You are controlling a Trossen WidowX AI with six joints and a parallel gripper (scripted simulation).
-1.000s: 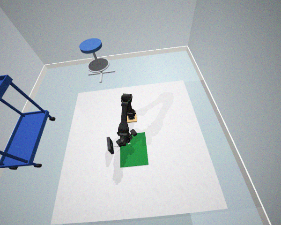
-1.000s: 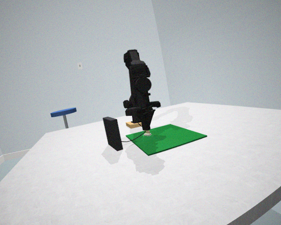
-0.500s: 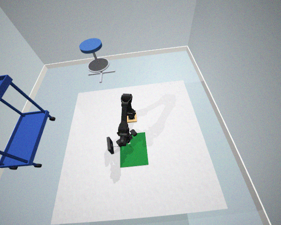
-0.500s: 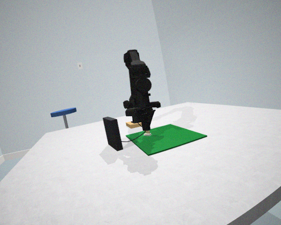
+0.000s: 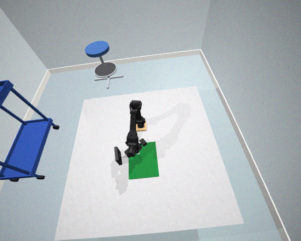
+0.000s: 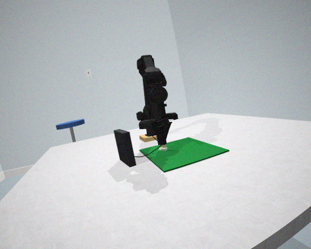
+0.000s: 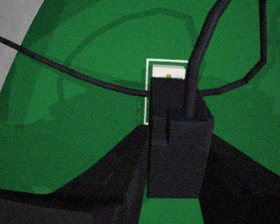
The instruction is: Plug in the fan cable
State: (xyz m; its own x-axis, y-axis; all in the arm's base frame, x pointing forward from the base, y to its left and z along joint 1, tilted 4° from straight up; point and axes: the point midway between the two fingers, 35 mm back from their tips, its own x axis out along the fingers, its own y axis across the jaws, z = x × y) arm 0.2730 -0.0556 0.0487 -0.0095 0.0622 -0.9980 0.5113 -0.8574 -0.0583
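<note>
Now: the black plug 1 cm above my gripper tip. From my gripper tip the other things lie so: black fan 2 cm ahead, 15 cm to the right, 2 cm above; then white four-pin fan header 4 cm below; then green board 6 cm ahead, 4 cm to the left, 5 cm below.
</note>
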